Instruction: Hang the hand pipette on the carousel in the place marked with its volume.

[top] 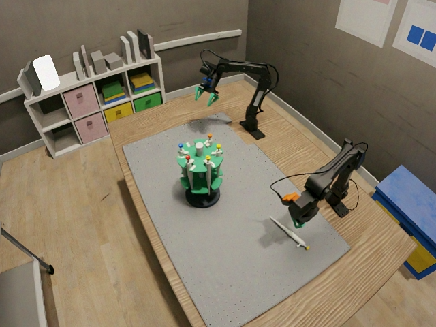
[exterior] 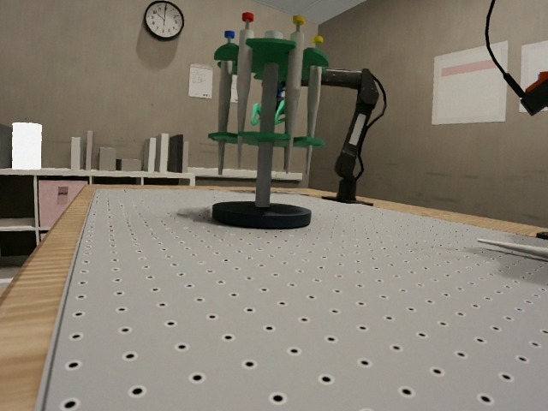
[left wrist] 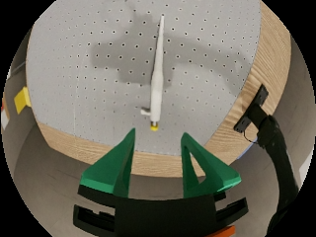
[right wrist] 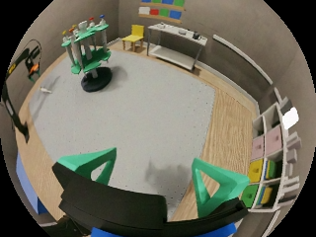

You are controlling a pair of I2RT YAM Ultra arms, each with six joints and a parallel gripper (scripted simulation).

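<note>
Now: left hand 12 cm above the hand pipette, 2 cm to the left of it and 2 cm short of it.
</note>
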